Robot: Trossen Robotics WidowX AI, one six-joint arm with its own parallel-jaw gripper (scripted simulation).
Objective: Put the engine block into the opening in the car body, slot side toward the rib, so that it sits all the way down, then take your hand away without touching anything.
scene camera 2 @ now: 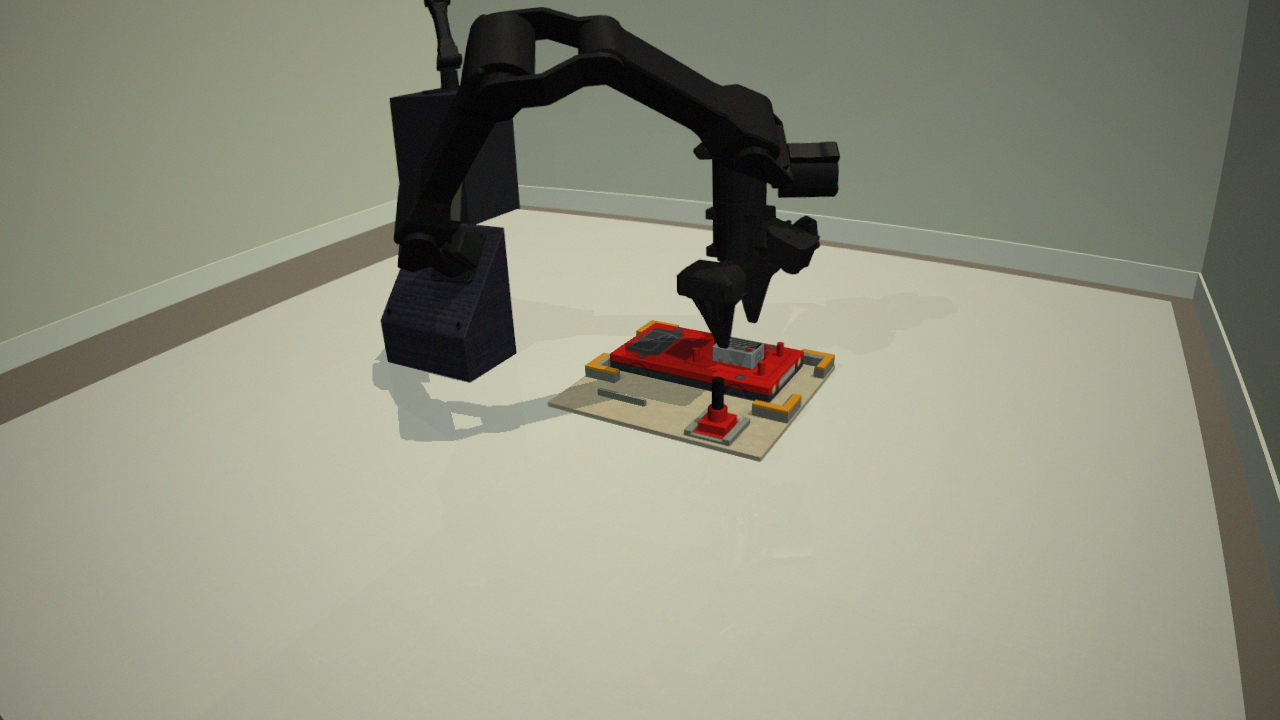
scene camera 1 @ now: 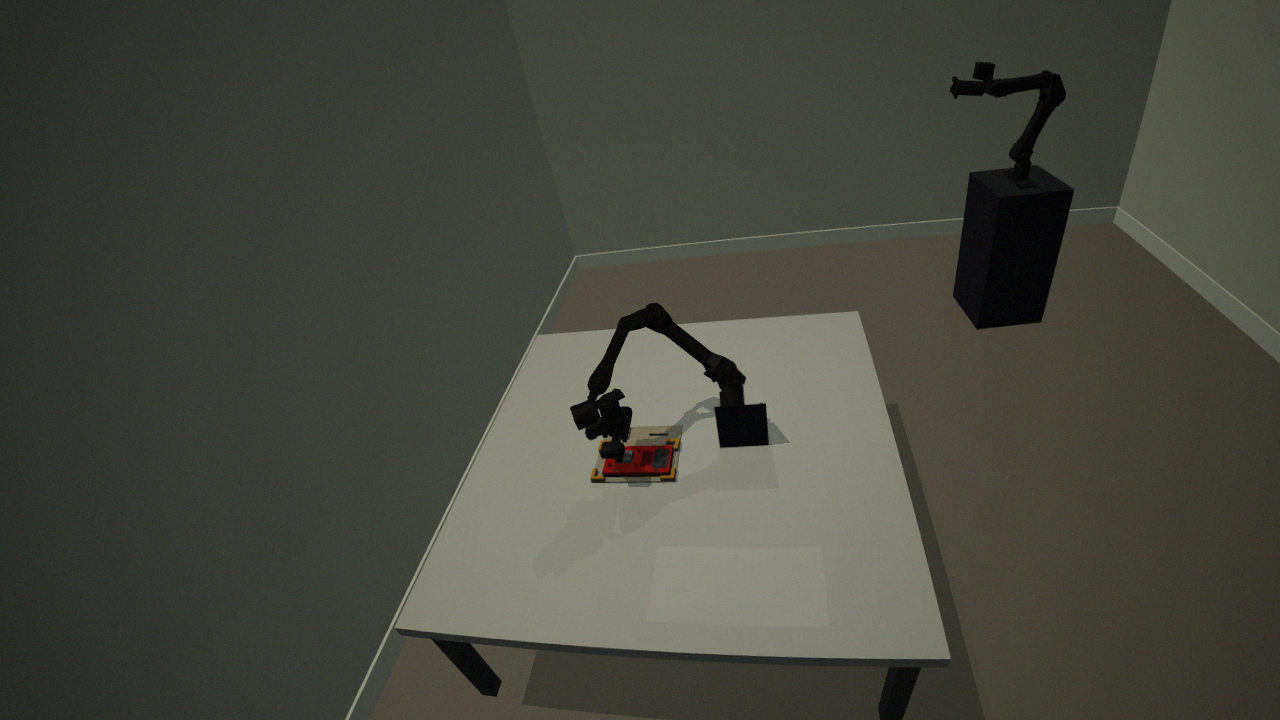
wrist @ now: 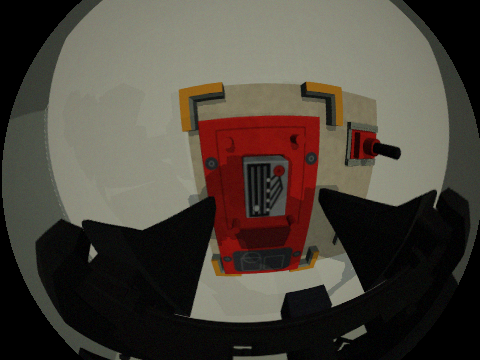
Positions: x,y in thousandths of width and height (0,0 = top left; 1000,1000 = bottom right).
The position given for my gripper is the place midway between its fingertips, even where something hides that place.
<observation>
My gripper (scene camera 2: 577,465) is open, holding nothing. Also in view: a car body (scene camera 2: 531,494) and an engine block (scene camera 2: 582,491).
The car body shows as well in scene camera 1 (scene camera 1: 507,641) and in the wrist view (wrist: 514,679). The engine block also shows in the wrist view (wrist: 553,496). My gripper also shows in scene camera 1 (scene camera 1: 486,628) and in the wrist view (wrist: 561,551).
</observation>
